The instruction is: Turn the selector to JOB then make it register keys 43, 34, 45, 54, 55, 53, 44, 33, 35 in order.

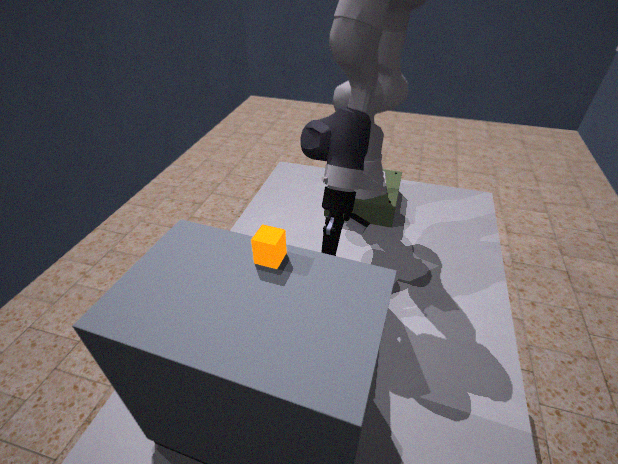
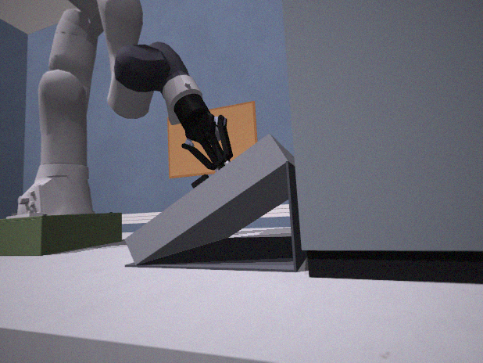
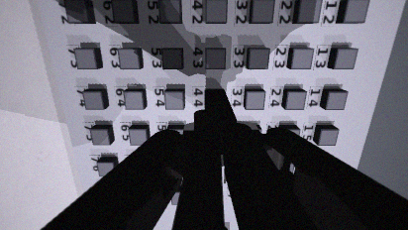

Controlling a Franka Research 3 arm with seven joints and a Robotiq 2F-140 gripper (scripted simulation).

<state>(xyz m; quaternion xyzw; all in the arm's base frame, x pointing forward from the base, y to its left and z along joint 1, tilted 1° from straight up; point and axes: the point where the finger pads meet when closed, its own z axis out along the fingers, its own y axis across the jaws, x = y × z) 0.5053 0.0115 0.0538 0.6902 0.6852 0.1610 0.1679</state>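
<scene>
My gripper is now 2 cm short of the key 44 and 4 cm above it. Round my hand: key 34: 5 cm ahead, 2 cm below; then key 54: 1 cm behind, 6 cm below; then key 45: 2 cm ahead, 3 cm to the right, 4 cm below.
</scene>
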